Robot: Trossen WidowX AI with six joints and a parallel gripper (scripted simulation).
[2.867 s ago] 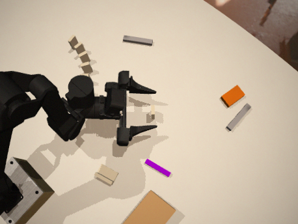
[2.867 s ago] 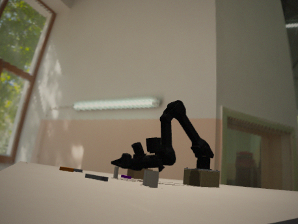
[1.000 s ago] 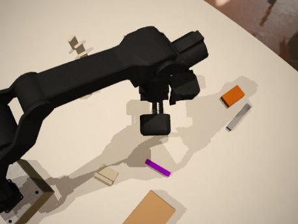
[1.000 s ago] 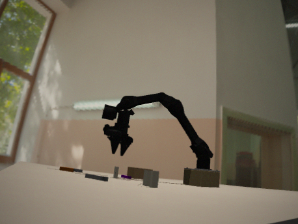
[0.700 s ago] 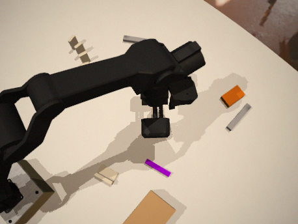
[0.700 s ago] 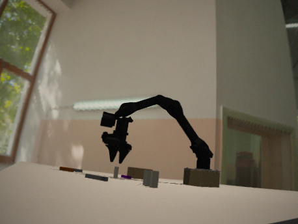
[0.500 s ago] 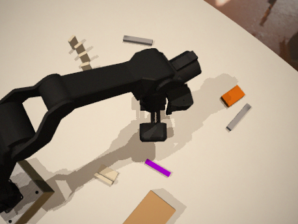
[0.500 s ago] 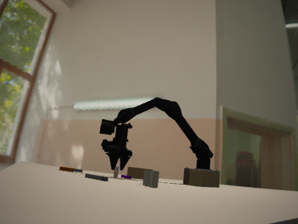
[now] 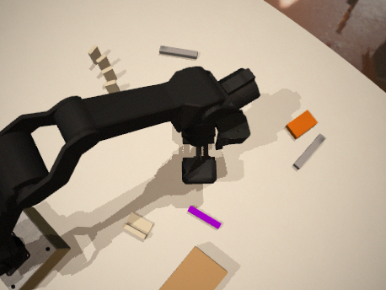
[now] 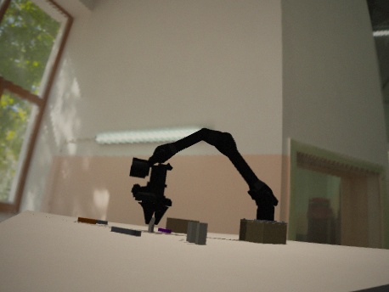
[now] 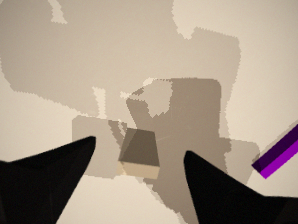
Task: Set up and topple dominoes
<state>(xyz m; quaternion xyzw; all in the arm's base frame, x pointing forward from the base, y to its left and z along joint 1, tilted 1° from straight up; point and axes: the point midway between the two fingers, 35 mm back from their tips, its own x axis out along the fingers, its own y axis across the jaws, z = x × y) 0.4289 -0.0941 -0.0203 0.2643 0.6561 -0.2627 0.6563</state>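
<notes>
Right now my gripper tip is 110 mm to the left of the purple bar, 100 mm past it and 20 mm above it. From my gripper tip the other things lie so: orange block: 200 mm ahead, 130 mm to the right, 20 mm below; box: 210 mm behind, 190 mm to the right.
</notes>
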